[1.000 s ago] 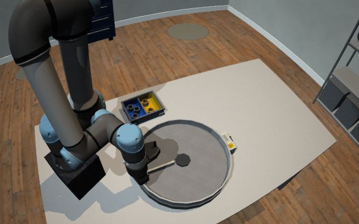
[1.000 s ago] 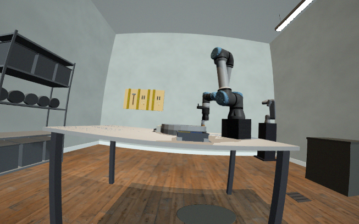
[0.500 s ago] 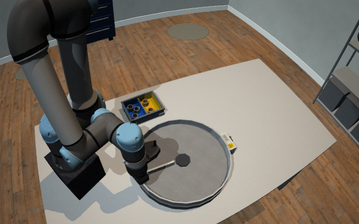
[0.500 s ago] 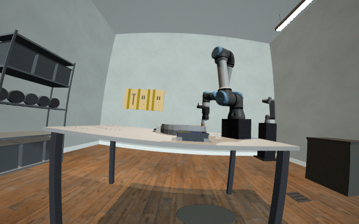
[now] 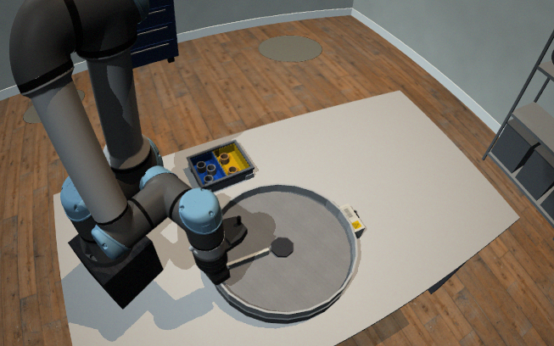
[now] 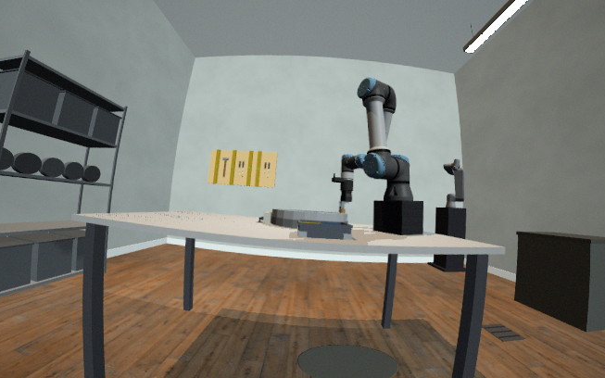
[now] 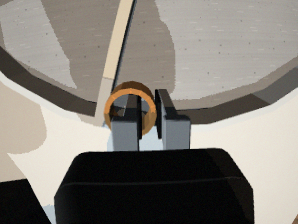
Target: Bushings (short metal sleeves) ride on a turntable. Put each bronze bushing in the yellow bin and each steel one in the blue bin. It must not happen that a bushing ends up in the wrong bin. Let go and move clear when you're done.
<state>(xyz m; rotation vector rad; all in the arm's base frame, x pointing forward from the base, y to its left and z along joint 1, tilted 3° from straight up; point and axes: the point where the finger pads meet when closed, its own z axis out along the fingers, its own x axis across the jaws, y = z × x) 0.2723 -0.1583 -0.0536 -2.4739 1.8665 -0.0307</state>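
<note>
My hand is 410 mm to the right of the bin, 130 mm short of it and 80 mm above it. From my hand the other things lie so: round grey turntable (180 mm ahead, 50 mm below, 30 mm to the left).
</note>
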